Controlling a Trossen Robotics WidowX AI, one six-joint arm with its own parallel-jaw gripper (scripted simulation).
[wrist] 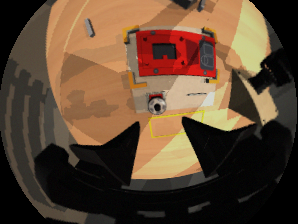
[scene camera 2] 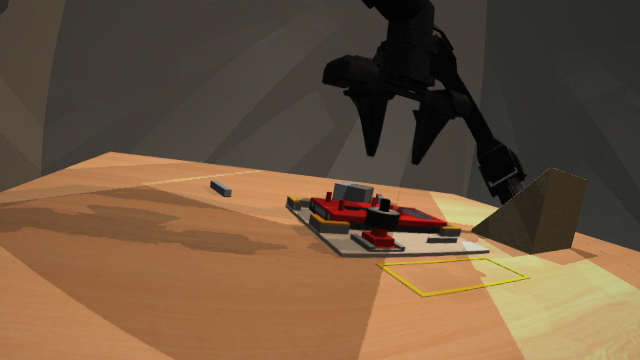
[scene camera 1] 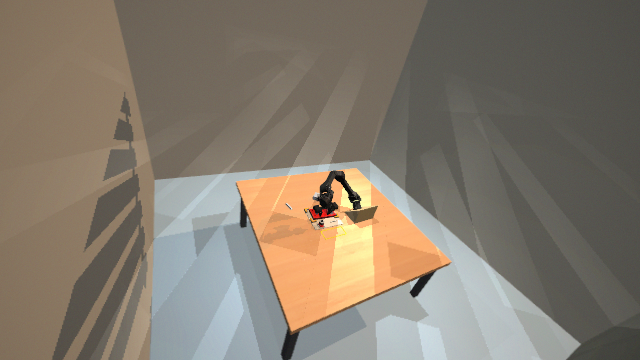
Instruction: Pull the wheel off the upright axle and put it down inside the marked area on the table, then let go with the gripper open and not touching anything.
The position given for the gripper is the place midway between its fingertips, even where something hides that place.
Note:
The gripper [scene camera 2: 393, 160] is open and holds nothing. Further things: a grey box [scene camera 2: 352, 192] and a red plate [scene camera 2: 341, 210].
The gripper is seen too in the wrist view [wrist: 160, 122].

